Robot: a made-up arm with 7 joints.
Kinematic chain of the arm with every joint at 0, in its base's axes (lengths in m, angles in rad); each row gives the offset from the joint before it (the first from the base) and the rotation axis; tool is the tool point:
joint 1: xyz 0 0.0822 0 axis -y
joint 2: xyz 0 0.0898 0 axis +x
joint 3: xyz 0 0 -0.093 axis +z
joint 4: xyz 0 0 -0.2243 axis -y
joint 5: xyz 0 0 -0.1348 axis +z
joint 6: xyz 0 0 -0.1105 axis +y
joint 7: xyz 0 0 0 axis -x
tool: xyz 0 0 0
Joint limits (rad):
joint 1: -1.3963..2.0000
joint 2: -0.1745..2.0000
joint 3: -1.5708..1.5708
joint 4: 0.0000..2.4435
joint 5: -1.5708..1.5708
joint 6: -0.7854..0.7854
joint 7: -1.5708..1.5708
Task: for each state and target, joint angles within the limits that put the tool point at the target. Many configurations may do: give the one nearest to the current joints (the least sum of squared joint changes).
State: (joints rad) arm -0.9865 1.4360 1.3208 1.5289 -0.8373 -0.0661 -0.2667
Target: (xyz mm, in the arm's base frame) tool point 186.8 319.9 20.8
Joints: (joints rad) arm -1.1061 1.6057 1.2070 2.2994 -0.8373 -0.0661 -0.2667
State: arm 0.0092 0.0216 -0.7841 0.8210 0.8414 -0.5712 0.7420
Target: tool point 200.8 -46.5 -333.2
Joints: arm 0.1056 -0.1282 -0.8065 1.3226 0.8414 -0.5712 0.7420
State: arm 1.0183 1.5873 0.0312 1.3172 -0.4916 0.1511 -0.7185
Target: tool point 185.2 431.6 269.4
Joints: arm 1.7133 0.9939 -0.1815 1.4845 -0.4916 0.1511 -0.7185
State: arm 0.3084 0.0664 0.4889 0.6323 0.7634 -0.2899 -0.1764
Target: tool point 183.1 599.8 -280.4
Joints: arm 0.2798 0.7871 0.6523 0.5300 0.7634 -0.2899 -0.1764
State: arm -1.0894 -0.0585 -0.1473 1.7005 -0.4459 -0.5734 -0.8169
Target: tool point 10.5 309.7 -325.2
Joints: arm -0.7702 0.3684 0.1984 1.8043 -0.4459 -0.5734 -0.8169
